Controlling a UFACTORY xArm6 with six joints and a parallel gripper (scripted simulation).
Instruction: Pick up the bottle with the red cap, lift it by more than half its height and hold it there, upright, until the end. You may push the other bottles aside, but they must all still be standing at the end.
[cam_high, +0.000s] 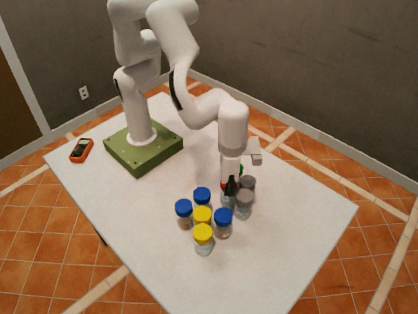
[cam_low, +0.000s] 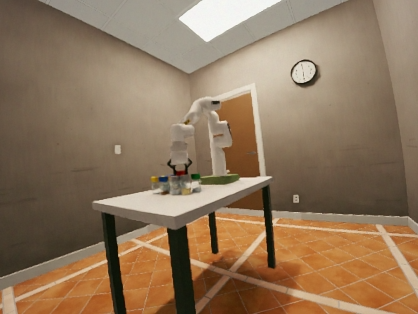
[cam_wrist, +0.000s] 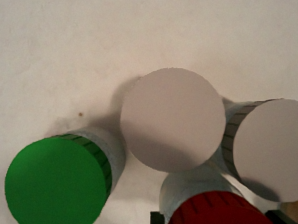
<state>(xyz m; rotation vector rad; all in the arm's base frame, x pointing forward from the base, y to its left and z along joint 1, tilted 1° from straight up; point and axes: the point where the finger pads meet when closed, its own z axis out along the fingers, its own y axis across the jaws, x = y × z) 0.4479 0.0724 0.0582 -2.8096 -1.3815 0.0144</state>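
Now: hand 70 mm above the grey-capped bottle, 60 mm to the right of it and 20 mm short of it. Round my hand: red-capped bottle: 40 mm below; then green-capped bottle: 70 mm to the left, 70 mm below, 50 mm behind.
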